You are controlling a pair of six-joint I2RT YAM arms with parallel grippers.
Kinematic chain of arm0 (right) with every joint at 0, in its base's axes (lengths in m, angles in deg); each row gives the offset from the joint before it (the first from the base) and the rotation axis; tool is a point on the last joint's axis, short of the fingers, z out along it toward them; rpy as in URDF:
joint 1: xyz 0 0 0.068 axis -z
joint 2: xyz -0.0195 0.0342 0.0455 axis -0.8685 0.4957 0
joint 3: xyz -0.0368 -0.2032 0.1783 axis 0.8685 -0.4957 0
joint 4: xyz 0.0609 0.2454 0.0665 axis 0.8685 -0.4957 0
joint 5: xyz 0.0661 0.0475 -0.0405 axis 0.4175 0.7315 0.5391
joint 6: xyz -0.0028 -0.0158 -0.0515 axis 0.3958 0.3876 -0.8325
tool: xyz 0 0 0 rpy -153.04 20.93 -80.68
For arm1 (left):
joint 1: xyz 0 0 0.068 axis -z
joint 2: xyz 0.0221 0.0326 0.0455 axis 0.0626 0.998 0
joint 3: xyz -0.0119 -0.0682 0.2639 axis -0.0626 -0.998 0
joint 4: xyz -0.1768 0.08 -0.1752 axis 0.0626 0.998 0
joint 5: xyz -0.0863 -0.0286 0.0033 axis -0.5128 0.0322 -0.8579
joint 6: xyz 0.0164 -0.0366 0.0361 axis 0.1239 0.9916 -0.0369
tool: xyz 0 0 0 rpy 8.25 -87.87 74.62
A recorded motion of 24 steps. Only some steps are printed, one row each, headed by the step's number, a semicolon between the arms.
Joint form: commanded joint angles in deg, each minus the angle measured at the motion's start. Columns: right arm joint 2, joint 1, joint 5, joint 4, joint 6, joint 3; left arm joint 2, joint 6, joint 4, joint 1, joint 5, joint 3.
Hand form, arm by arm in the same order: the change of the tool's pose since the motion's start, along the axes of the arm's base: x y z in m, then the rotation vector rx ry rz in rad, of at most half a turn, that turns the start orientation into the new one. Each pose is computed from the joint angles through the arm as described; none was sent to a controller.
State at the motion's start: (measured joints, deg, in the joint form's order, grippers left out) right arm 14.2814 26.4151 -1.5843 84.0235 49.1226 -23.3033; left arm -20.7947 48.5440 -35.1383 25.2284 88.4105 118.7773
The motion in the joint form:
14: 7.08 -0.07 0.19 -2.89 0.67 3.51; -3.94 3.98 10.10 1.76 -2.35 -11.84
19: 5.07 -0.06 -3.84 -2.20 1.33 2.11; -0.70 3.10 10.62 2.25 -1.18 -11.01
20: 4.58 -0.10 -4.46 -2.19 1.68 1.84; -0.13 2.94 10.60 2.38 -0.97 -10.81
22: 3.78 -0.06 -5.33 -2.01 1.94 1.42; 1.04 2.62 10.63 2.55 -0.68 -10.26
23: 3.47 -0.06 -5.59 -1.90 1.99 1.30; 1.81 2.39 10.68 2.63 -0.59 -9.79
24: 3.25 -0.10 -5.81 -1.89 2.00 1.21; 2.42 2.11 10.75 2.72 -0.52 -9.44
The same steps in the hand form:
14: 0.0155 0.0109 -0.0101 -0.0518 0.0985 0.0016; -0.0400 0.0127 -0.0664 0.0867 0.3101 -0.0100
19: 0.0112 0.0050 -0.0094 -0.0422 0.0742 -0.0694; -0.0338 0.0076 -0.0739 0.1360 0.3410 -0.0135
20: 0.0100 0.0039 -0.0092 -0.0363 0.0716 -0.0806; -0.0326 0.0065 -0.0748 0.1435 0.3438 -0.0151
22: 0.0084 0.0020 -0.0084 -0.0291 0.0631 -0.0971; -0.0298 0.0042 -0.0762 0.1564 0.3496 -0.0184
23: 0.0079 0.0015 -0.0078 -0.0260 0.0585 -0.1016; -0.0278 0.0026 -0.0766 0.1632 0.3529 -0.0215
24: 0.0073 0.0012 -0.0075 -0.0251 0.0561 -0.1047; -0.0263 0.0013 -0.0771 0.1702 0.3558 -0.0257

